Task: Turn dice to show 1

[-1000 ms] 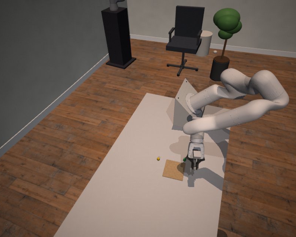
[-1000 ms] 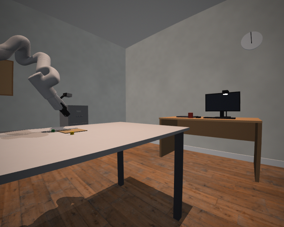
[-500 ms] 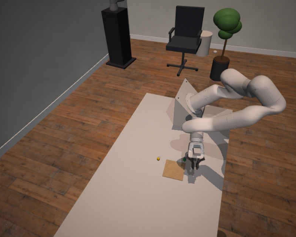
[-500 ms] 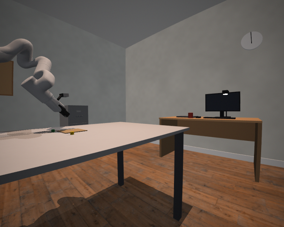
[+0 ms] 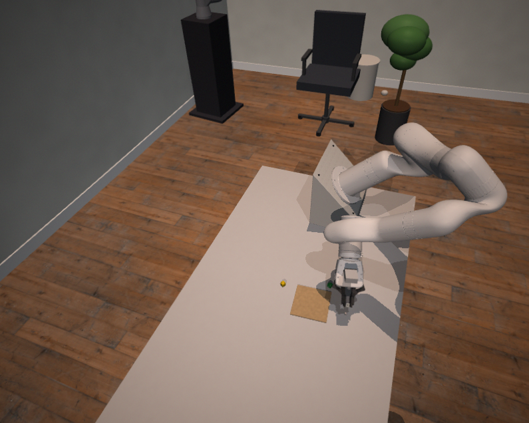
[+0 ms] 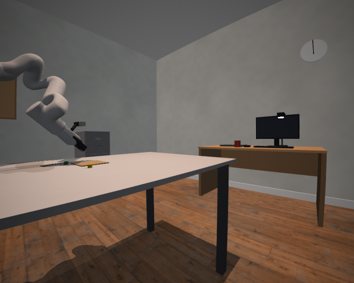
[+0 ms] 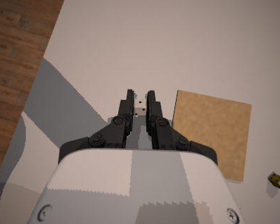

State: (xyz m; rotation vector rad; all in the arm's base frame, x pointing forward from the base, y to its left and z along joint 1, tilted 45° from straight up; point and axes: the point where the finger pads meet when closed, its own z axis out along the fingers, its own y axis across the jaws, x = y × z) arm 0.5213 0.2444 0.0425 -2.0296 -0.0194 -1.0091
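Now: hand 9 cm past the green die, 10 cm to the left of it and 8 cm above it. Round my hand: mat 2 cm ahead, 13 cm to the right, 8 cm below; white die 1 cm ahead, 1 cm below; yellow die 1 cm behind, 27 cm to the right, 8 cm below.
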